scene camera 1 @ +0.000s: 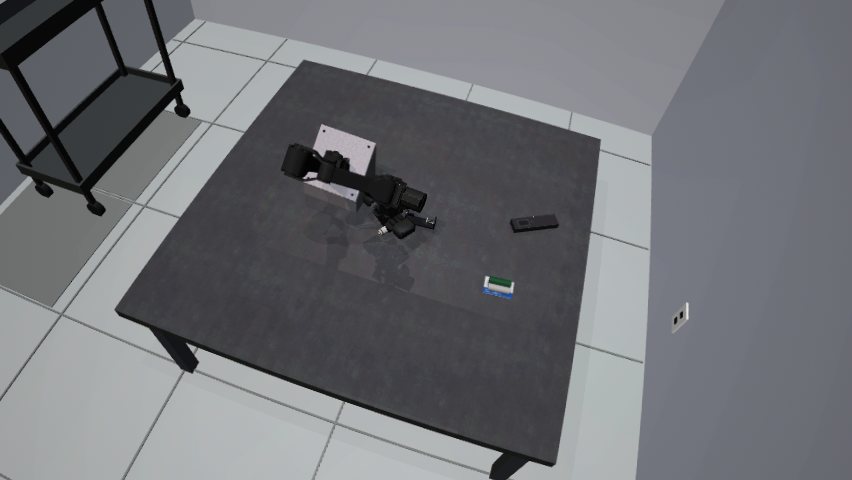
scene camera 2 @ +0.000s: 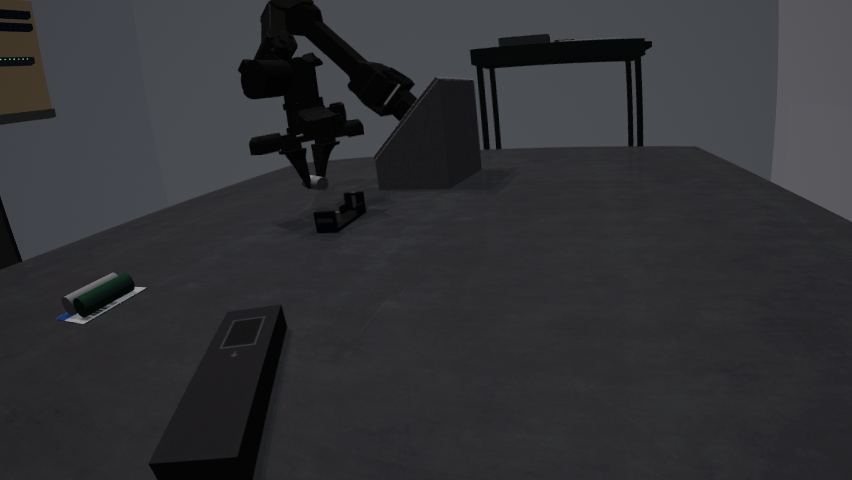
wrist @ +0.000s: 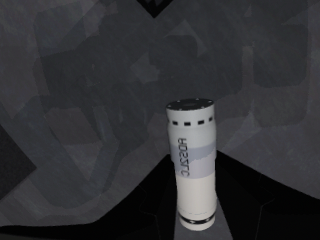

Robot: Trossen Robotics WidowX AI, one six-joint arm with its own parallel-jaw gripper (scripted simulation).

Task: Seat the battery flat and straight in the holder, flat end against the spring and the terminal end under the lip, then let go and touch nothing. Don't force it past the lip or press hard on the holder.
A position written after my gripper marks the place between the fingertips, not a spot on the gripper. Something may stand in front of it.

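A battery [wrist: 191,125] is held by my gripper [scene camera 2: 315,187].
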